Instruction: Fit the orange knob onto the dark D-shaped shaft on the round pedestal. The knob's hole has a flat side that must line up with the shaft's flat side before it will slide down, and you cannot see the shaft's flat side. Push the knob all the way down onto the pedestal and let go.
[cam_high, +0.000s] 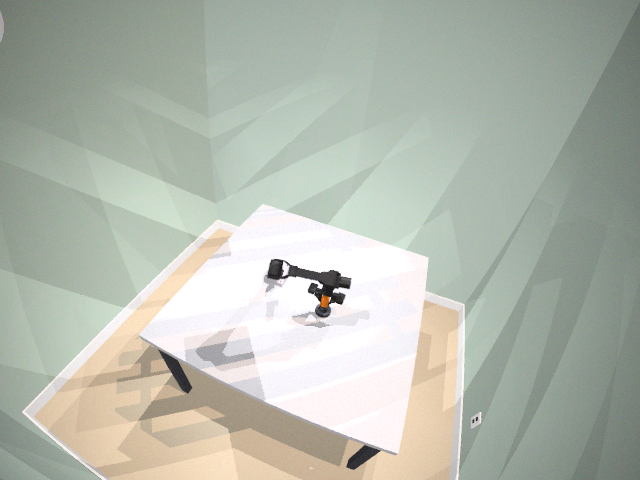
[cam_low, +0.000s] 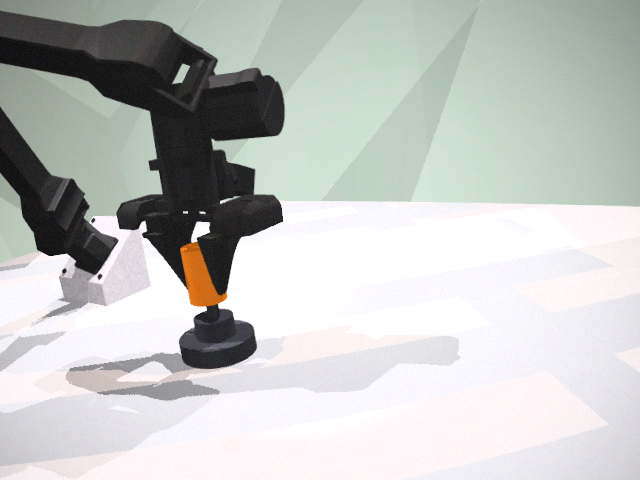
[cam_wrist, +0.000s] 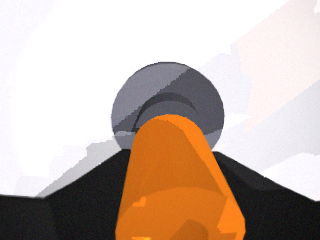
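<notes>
Now: the orange knob 2 cm above my gripper tip. The rest, counted from my gripper tip: dark round pedestal 4 cm below.
</notes>
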